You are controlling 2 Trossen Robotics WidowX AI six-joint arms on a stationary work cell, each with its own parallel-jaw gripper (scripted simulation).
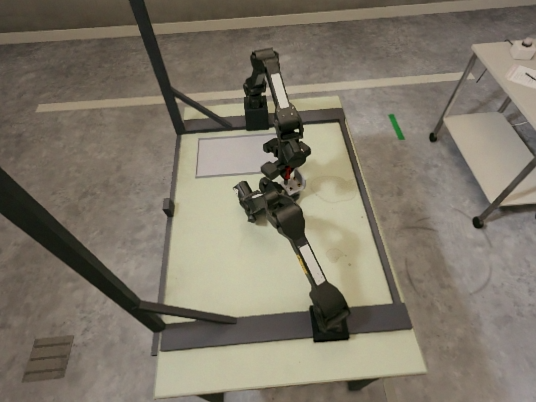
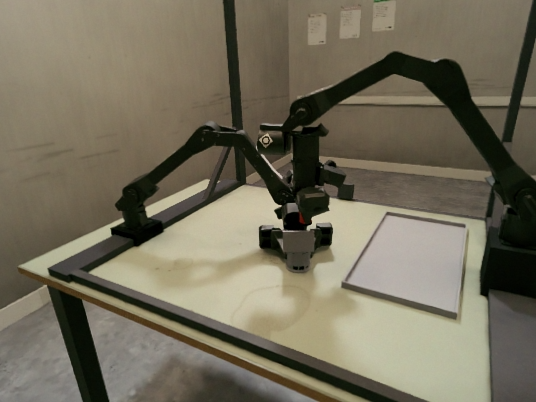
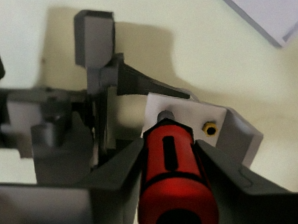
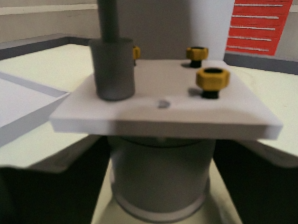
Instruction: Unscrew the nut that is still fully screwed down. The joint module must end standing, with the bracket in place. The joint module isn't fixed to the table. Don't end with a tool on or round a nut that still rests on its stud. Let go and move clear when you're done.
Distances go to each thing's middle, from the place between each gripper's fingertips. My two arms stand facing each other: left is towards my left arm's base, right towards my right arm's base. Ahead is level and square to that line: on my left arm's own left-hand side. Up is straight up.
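Pale bracket [image 4: 163,76]: 70 mm below my left hand, 20 mm ahead of it, 10 mm to the right of it. Shallow grey tray [image 2: 418,260]: 240 mm to the left of my left hand, 110 mm behind it, 140 mm below it.
Pale bracket: 3 cm ahead of my right hand, 1 cm to the left of it, 4 cm above it. Shallow grey tray: 3 cm below my right hand, 10 cm behind it, 27 cm to the left of it.
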